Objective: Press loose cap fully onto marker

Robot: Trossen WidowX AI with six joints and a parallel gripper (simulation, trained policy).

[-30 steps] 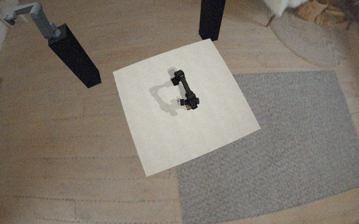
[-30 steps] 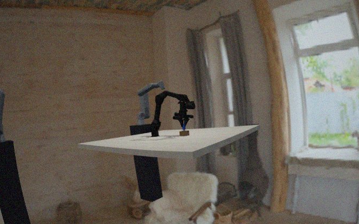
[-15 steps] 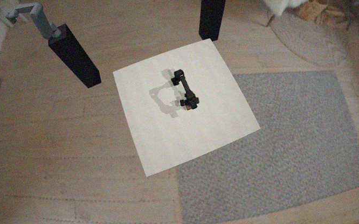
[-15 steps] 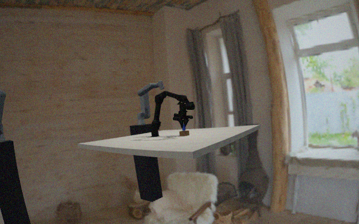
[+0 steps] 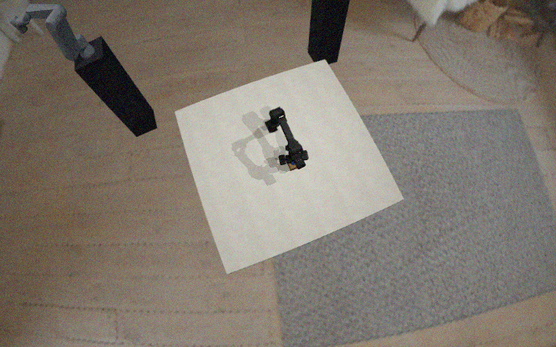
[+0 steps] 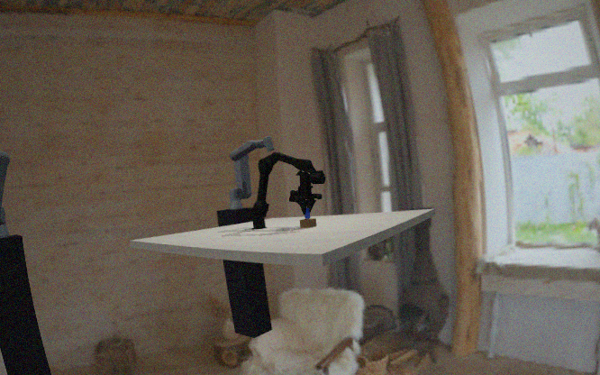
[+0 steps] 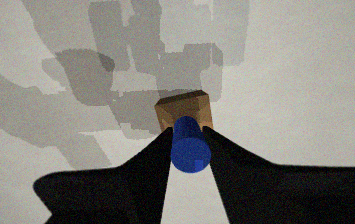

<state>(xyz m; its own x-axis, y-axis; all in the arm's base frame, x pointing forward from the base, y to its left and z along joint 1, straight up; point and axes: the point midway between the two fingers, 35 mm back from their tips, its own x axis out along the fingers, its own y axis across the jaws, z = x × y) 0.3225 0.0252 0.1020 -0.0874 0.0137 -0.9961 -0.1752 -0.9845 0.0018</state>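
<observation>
Now: gripper tip 1 cm below the blue cap. From my gripper tip the other things lie so: wooden holder block (5 cm below, 1 cm ahead).
</observation>
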